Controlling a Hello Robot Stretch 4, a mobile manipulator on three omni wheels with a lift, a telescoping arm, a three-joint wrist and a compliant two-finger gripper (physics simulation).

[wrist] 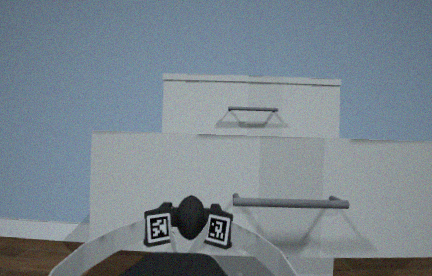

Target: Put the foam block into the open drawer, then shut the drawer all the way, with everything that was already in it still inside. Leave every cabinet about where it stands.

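Places are measured from the robot's base along level axes (x ahead, y left, z up), in metres.
Pixels of known places: hand at its tool point: (191, 214).
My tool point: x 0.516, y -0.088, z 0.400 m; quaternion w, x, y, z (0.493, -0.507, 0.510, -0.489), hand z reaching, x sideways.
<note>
Ahead of a thing's pixels: the offset from my tool point to its middle. "spot": to the spot under its first point. Level surfaces: height alone.
The drawer's white front {spot: dx +0.059, dy +0.047, dz +0.030 m} (150, 170) faces me and fills the lower middle and right of the wrist view. It looks nearer than the upper front behind it, so the drawer appears pulled out. Its grey bar handle {spot: dx +0.019, dy -0.091, dz +0.008 m} (290, 202) is to the right of my gripper. My gripper (191, 217) is shut, its dark fingertips together with nothing seen between them, in front of the drawer front's lower left part. Whether it touches the front I cannot tell. The drawer's inside is hidden behind its front. The foam block does not show.
The white cabinet's upper front {dx +0.400, dy -0.116, dz +0.137 m} (200, 102) stands behind, with a grey bar handle (252, 109). A blue wall (75, 60) is behind it, with a white baseboard (35, 230) at the left. Brown wood floor {dz -0.426 m} (30, 255) shows at the lower left and lower right.
</note>
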